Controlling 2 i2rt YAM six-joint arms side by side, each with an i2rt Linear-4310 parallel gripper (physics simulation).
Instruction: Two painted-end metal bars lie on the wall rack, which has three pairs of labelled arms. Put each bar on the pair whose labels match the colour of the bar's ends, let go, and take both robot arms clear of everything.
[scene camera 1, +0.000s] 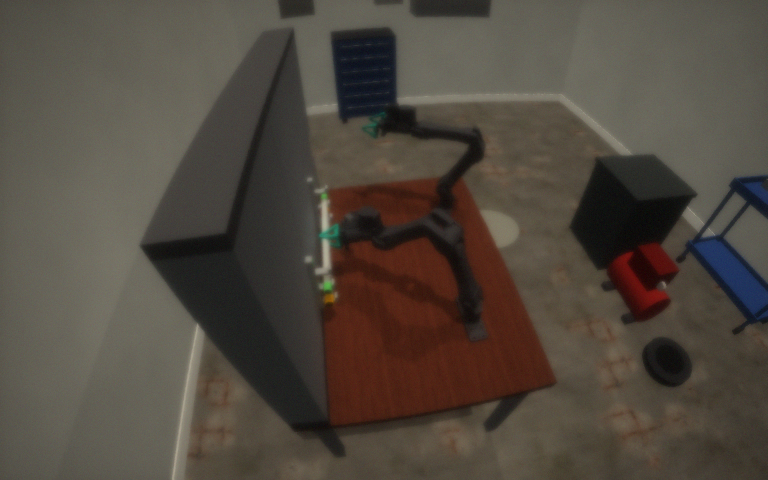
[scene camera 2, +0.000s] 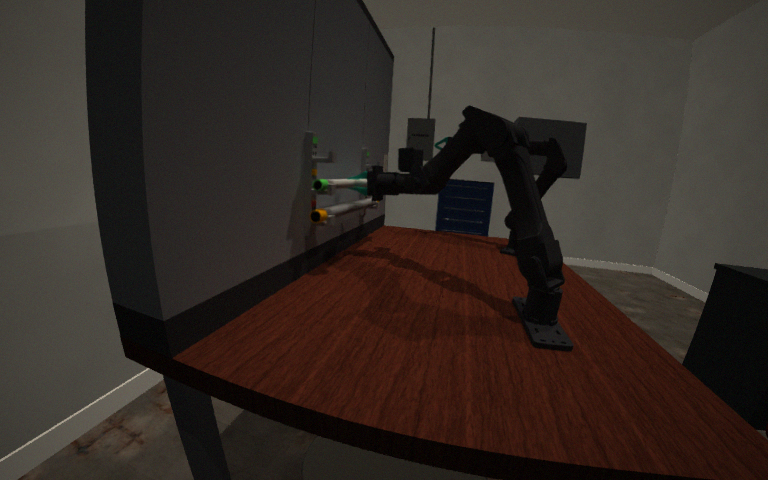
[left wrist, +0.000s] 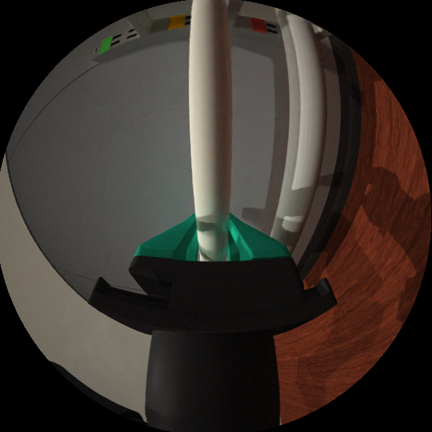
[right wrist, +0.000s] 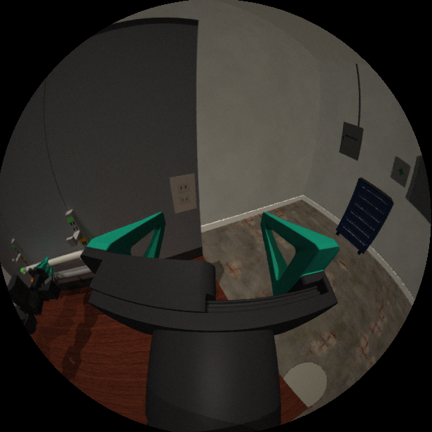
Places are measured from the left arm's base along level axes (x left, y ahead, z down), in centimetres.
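Pixels of known places: left gripper, fingertip midpoint: (scene camera 1: 319, 238); right gripper, fingertip midpoint: (scene camera 1: 365, 123) (scene camera 2: 440, 146); left arm's base, origin of the base link: (scene camera 1: 471, 318) (scene camera 2: 538, 322); right arm's base, origin of the base link: (scene camera 1: 445, 206).
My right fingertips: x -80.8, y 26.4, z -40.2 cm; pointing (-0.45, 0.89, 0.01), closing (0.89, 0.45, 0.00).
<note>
For each thing: its middle in the pictures, then the offset to it from my right fingertips. "pt": a spot on its surface instead. Level surfaces: height alone.
- green-ended bar, body centre: (scene camera 2: 355, 183) (scene camera 1: 325, 237) dx +51.0, dy +22.3, dz +17.3 cm
- wall rack, body centre: (scene camera 2: 319, 185) (scene camera 1: 323, 283) dx +71.7, dy +24.2, dz +17.6 cm
- orange-ended bar, surface spot: (scene camera 2: 318, 216) (scene camera 1: 331, 303) pt dx +75.2, dy +22.7, dz +24.5 cm
- green label, surface spot: (scene camera 2: 315, 139) pt dx +71.6, dy +25.8, dz +6.8 cm
- wooden table, its level: dz +40.2 cm
The green-ended bar (scene camera 1: 326, 254) (scene camera 2: 343, 182) (left wrist: 210, 100) runs level along the wall rack (scene camera 2: 308, 164), at the height of its middle, orange-labelled pair. Whether it rests on those arms I cannot tell. The orange-ended bar (scene camera 1: 329, 298) (scene camera 2: 318, 216) (left wrist: 307, 110) lies lower, at the bottom, red-labelled pair. In scene camera 2 the top arm (scene camera 2: 323, 157), by the green label (scene camera 2: 315, 139), holds no bar. My left gripper (scene camera 1: 327, 234) (scene camera 2: 359, 183) (left wrist: 212, 217) is shut on the green-ended bar's shaft. My right gripper (scene camera 1: 369, 123) (right wrist: 212, 217) is open and empty, well away from the rack.
The tall grey panel (scene camera 1: 271, 186) (scene camera 2: 226, 141) carries the rack and stands along the edge of the wooden table (scene camera 1: 396, 362) (scene camera 2: 430, 373). A wall outlet (right wrist: 183, 193) is on the panel near its edge. A blue drawer cabinet (scene camera 1: 365, 73) (right wrist: 365, 215) stands on the floor beyond.
</note>
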